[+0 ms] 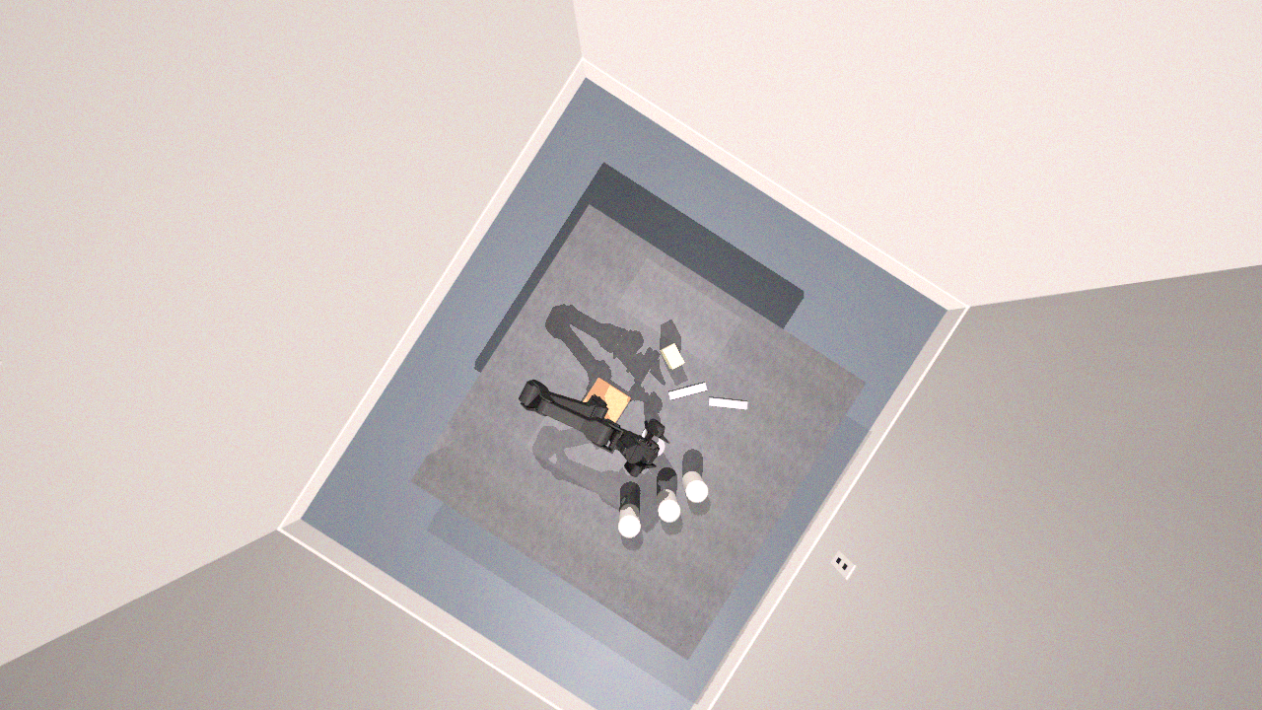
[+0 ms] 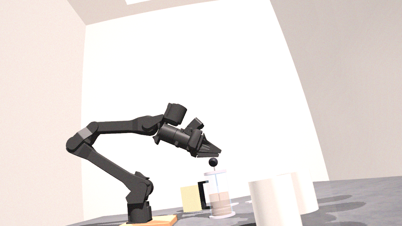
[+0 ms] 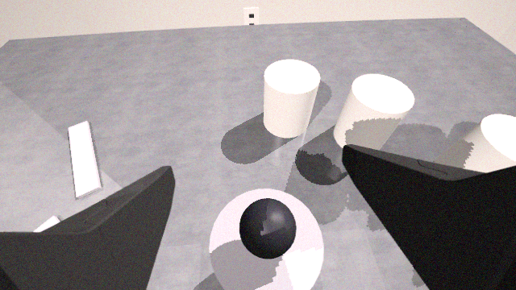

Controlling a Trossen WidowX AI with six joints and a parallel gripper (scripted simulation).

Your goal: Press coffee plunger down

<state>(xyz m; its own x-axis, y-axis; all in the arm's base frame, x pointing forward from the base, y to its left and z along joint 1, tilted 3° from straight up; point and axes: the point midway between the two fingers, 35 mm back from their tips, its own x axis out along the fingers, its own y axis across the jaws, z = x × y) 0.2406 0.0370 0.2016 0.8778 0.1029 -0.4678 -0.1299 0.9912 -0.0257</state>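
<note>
The glass coffee press lies 40 mm behind my gripper tip and 110 mm below it.
</note>
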